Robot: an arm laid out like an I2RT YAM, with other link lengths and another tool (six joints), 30 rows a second.
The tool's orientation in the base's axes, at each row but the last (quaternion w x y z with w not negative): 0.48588 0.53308 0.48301 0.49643; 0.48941 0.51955 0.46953 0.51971; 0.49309 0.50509 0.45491 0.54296; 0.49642 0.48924 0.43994 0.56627; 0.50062 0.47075 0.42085 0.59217
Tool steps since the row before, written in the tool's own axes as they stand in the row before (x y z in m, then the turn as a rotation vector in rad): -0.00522 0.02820 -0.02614 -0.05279 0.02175 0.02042; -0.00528 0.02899 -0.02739 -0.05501 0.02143 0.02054; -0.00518 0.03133 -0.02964 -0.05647 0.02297 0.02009; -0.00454 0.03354 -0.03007 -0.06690 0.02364 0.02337; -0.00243 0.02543 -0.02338 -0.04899 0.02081 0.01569
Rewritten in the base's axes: -0.02540 -0.00593 0.02873 0.01896 -0.05477 0.01782; -0.02808 -0.00702 0.02794 0.01905 -0.05696 0.01733; -0.03191 -0.00816 0.02832 0.01849 -0.05856 0.01867; -0.03409 -0.00891 0.02844 0.02194 -0.06896 0.01855; -0.02775 -0.00671 0.01959 0.01399 -0.05104 0.01669
